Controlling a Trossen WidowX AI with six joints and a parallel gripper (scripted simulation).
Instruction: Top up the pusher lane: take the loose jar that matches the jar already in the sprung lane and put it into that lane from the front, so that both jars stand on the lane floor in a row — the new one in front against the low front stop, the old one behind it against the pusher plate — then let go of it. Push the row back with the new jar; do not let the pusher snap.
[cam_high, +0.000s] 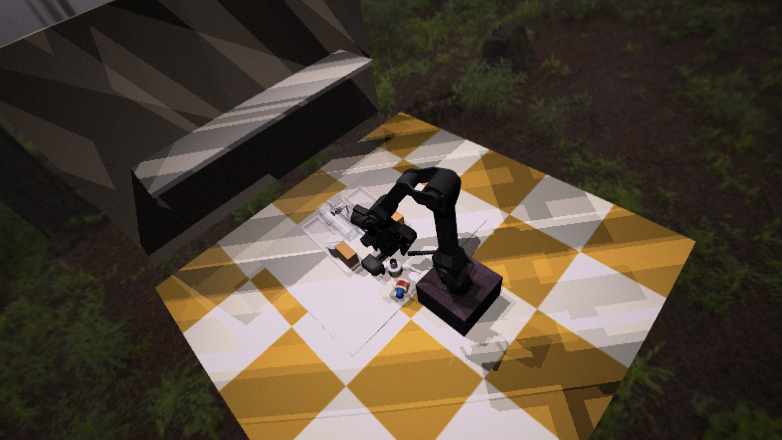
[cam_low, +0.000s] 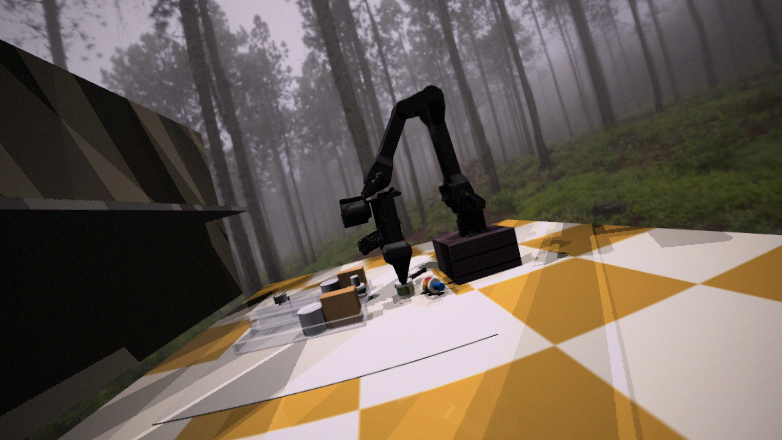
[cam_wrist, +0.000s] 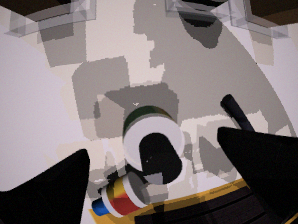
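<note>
Right now my gripper tip is 12 cm to the left of the black rod, 4 cm past it and 4 cm above it. Round my gripper tip: clear lane rack: 27 cm ahead, 5 cm to the right, 2 cm below.
</note>
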